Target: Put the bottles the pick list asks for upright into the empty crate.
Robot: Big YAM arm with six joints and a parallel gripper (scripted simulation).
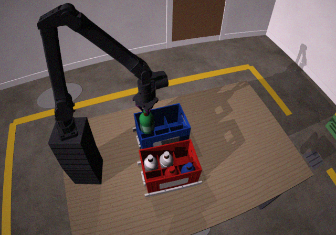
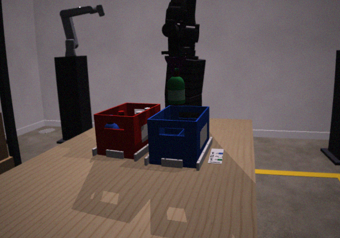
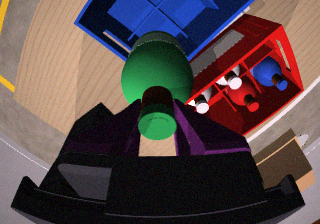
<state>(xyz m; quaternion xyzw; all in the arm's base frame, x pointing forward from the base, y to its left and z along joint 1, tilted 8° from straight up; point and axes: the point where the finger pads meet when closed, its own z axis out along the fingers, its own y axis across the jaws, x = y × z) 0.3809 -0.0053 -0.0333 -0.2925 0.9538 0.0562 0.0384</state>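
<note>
Right now the green bottle is 60 mm below my hand. The rest, counted from my hand: blue crate 90 mm ahead, 30 mm to the left, 240 mm below; red crate 30 mm ahead, 210 mm to the right, 240 mm below; red bottle 20 mm ahead, 250 mm to the right, 240 mm below.
</note>
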